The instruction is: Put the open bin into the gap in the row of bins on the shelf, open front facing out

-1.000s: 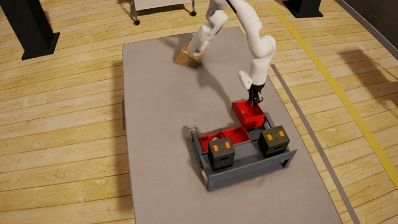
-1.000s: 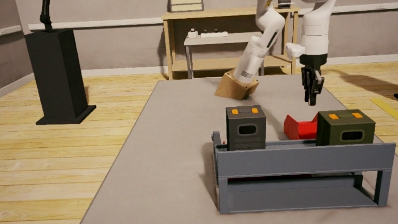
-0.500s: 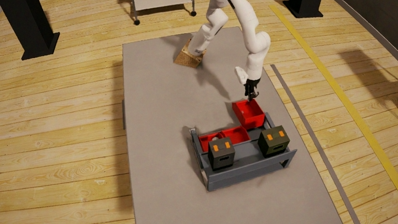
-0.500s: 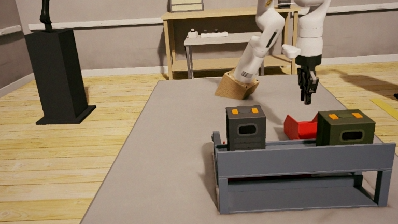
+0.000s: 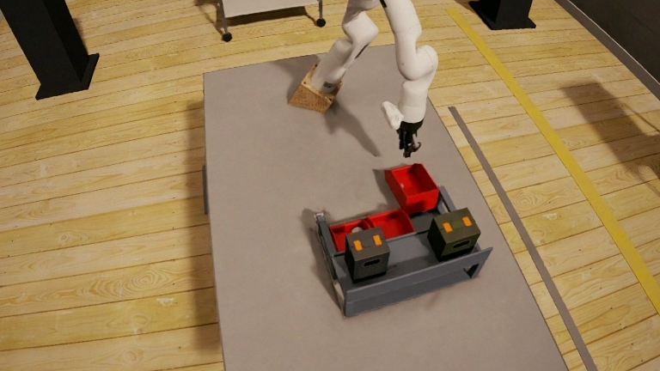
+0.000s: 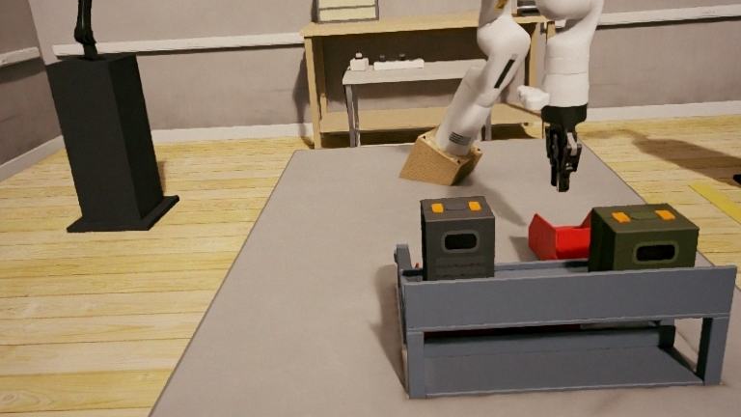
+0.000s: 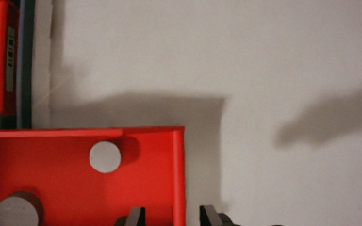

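The grey round part is 6 cm ahead of my hand, 2 cm to the right of it and 11 cm below it. From my hand the other things lie so: dark grey box (34 cm ahead, 20 cm to the right, 3 cm above); green box (32 cm ahead, 3 cm to the left, 2 cm above); grey shelf (26 cm ahead, 9 cm to the right, 7 cm below).
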